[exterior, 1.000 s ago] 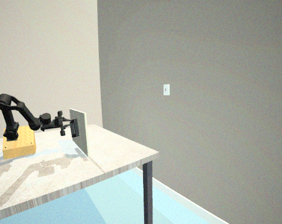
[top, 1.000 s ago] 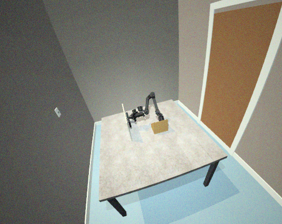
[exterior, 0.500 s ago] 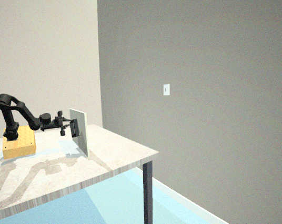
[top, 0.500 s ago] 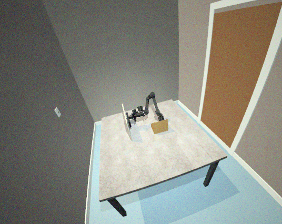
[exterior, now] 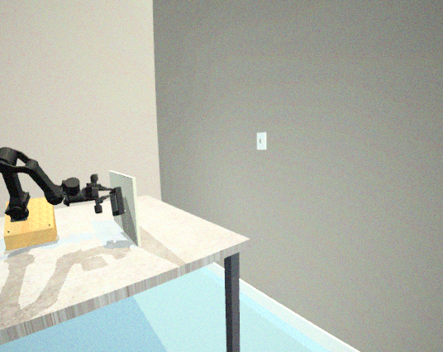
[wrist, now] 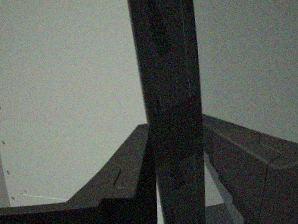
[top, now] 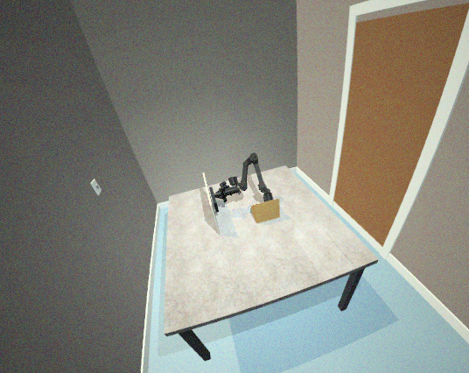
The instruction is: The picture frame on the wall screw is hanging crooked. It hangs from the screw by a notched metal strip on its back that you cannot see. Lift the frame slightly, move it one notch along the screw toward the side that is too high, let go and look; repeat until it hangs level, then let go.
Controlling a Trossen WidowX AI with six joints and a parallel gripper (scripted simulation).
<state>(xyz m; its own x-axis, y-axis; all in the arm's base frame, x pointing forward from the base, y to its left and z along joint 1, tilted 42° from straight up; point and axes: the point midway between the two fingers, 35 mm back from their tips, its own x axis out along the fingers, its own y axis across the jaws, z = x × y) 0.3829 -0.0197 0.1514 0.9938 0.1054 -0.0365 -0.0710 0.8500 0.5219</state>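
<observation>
Right now the picture frame is 10 mm ahead of my gripper tip, 20 mm to the right of it and 50 mm below it. From my gripper tip the other things lie so: wall panel: 20 mm ahead, 10 mm to the right, 60 mm below.
</observation>
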